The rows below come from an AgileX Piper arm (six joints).
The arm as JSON. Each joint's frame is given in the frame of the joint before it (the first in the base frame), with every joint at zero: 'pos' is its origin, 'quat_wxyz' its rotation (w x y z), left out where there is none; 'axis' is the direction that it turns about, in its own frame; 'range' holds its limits. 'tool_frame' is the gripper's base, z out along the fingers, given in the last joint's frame.
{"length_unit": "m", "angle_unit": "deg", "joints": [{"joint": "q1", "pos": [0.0, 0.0, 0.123], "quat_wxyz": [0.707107, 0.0, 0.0, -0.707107], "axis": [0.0, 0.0, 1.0], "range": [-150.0, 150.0]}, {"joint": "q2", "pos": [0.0, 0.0, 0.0], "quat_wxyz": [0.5, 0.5, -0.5, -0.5], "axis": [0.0, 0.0, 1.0], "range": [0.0, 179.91]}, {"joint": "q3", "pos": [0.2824, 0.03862, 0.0], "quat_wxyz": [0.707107, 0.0, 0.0, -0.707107], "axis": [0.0, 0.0, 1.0], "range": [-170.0, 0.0]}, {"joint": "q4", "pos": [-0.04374, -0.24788, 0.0], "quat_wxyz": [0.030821, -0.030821, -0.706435, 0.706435], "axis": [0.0, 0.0, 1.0], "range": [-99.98, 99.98]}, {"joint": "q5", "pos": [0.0, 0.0, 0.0], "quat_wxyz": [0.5, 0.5, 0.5, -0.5], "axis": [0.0, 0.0, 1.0], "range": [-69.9, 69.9]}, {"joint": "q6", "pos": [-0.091, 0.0, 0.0], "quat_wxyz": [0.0, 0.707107, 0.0, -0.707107], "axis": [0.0, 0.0, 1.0], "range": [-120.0, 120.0]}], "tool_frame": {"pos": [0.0, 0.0, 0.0], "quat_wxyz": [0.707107, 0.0, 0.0, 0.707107]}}
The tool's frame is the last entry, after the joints.
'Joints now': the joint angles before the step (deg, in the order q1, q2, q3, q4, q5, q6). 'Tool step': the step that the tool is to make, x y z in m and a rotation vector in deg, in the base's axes. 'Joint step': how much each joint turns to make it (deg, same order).
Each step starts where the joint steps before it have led.
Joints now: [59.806 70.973 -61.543 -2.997 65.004 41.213]
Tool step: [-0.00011 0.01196 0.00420 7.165 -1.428 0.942]
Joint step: [0.603 0.049 0.001 2.468 -6.986 -0.347]
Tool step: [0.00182 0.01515 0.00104 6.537 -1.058 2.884]
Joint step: [0.118 1.166 0.000 4.326 -7.290 -3.895]
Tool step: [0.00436 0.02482 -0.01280 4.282 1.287 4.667]
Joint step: [0.000 4.346 0.000 8.135 -6.688 -8.199]
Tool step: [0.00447 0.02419 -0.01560 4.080 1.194 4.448]
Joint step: [0.000 4.756 -0.001 10.128 -5.939 -10.716]
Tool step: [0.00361 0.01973 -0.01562 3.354 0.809 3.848]
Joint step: [0.002 4.340 -0.001 10.832 -4.090 -11.970]
